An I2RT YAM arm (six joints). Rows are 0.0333 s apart.
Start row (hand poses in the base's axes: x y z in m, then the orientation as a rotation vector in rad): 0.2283, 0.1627, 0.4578, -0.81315, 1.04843, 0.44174
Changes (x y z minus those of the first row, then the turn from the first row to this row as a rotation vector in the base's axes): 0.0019, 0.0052, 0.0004, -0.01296, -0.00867, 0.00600; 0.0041, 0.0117, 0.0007, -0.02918, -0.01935, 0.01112; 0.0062, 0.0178, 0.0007, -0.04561, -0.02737, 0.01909; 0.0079, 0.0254, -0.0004, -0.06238, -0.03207, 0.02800; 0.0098, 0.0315, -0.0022, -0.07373, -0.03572, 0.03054; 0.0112, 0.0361, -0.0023, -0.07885, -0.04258, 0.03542; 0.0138, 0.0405, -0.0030, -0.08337, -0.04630, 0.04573; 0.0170, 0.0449, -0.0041, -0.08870, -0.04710, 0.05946; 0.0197, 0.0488, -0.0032, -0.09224, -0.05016, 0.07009; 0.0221, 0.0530, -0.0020, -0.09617, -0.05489, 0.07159; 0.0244, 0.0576, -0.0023, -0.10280, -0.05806, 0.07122; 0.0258, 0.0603, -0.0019, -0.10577, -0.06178, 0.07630; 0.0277, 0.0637, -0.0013, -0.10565, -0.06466, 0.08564; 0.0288, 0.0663, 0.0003, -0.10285, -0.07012, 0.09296; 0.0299, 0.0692, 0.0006, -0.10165, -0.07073, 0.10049; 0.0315, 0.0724, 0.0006, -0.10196, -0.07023, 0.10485
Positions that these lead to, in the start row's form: 0.2302, 0.1679, 0.4582, -0.82926, 1.04199, 0.43655; 0.2324, 0.1744, 0.4585, -0.84803, 1.03488, 0.42808; 0.2345, 0.1805, 0.4585, -0.86815, 1.02918, 0.42306; 0.2362, 0.1881, 0.4574, -0.88862, 1.02623, 0.42013; 0.2381, 0.1942, 0.4556, -0.90059, 1.02507, 0.41495; 0.2395, 0.1988, 0.4555, -0.90876, 1.01826, 0.41343; 0.2421, 0.2032, 0.4548, -0.91898, 1.01216, 0.41822; 0.2453, 0.2076, 0.4537, -0.93141, 1.00767, 0.42680; 0.2480, 0.2115, 0.4546, -0.94083, 1.00173, 0.43264; 0.2504, 0.2157, 0.4558, -0.94576, 0.99781, 0.42979; 0.2527, 0.2203, 0.4555, -0.95184, 0.99679, 0.42470; 0.2541, 0.2230, 0.4559, -0.95775, 0.99216, 0.42582; 0.2560, 0.2264, 0.4565, -0.96316, 0.98583, 0.43247; 0.2571, 0.2290, 0.4581, -0.96538, 0.97712, 0.43759; 0.2582, 0.2319, 0.4584, -0.96852, 0.97329, 0.44428; 0.2598, 0.2351, 0.4584, -0.97113, 0.97214, 0.44803
